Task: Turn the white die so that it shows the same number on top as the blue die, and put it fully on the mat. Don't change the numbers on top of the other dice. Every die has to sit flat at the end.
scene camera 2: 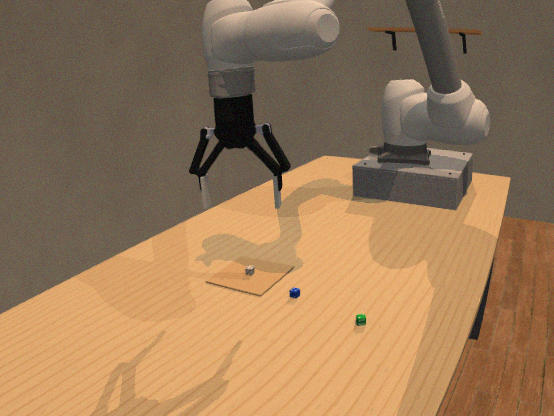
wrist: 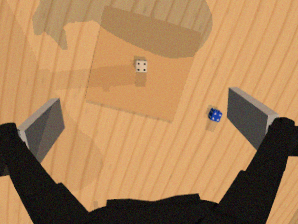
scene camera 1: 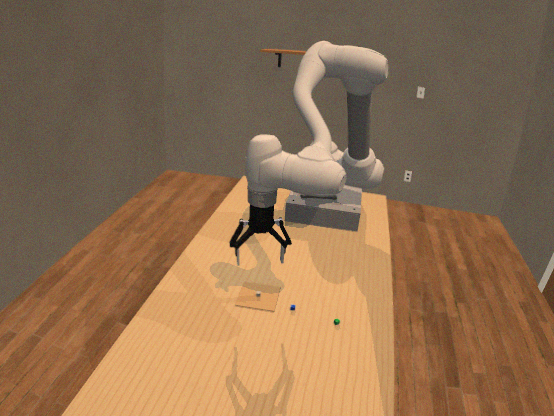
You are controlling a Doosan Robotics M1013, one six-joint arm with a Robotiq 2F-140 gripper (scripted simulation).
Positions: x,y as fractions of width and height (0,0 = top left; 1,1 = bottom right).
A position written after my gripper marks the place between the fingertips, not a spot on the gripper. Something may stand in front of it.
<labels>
my gripper: scene camera 2 0.44,0.50; wrist 0.49,0.48; scene camera 1 0.47,0.63
tan mat: scene camera 2 0.48,0.66; wrist 0.57,0.22; scene camera 1 0.45,0.72
</labels>
